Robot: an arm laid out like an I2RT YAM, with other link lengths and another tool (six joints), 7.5 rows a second.
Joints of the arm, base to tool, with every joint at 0 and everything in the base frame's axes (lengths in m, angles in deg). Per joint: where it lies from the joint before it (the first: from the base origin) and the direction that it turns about. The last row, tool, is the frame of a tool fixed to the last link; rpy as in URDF.
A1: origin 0.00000 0.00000 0.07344 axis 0 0 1
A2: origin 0.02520 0.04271 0.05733 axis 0 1 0
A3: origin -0.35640 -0.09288 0.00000 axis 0 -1 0
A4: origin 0.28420 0.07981 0.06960 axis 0 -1 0
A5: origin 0.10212 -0.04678 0.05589 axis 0 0 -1
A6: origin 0.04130 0.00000 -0.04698 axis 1 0 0
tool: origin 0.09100 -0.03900 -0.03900 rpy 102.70 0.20 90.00
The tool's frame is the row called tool.
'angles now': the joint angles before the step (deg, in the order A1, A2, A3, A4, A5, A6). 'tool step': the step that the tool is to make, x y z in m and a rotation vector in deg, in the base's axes. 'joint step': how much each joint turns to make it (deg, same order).
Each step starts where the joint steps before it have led.
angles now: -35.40, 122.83, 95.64, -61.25, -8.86, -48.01
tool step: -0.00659, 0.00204, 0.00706, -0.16, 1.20, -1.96
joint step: 0.00, -0.61, 0.33, -1.54, 0.87, 1.96
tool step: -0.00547, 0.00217, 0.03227, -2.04, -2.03, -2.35
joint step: 0.00, -3.77, 0.04, -0.65, 0.59, 2.35
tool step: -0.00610, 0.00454, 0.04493, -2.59, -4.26, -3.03
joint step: 0.00, -5.33, 0.10, -0.06, 0.01, 3.08
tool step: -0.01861, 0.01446, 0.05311, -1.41, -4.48, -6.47
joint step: 0.00, -6.67, 0.28, -1.62, -0.05, 6.69
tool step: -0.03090, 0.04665, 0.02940, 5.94, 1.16, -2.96
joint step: 1.53, -5.18, 0.22, -8.89, -3.10, 5.40
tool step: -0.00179, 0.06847, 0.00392, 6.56, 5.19, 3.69
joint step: 7.22, -1.20, 0.16, -8.34, -2.54, 3.98
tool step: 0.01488, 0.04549, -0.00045, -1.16, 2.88, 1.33
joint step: 7.82, 0.00, -0.31, -0.59, 2.62, 6.46
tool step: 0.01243, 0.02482, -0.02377, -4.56, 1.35, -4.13
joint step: 5.46, -0.02, -5.26, 6.47, 5.44, 9.31
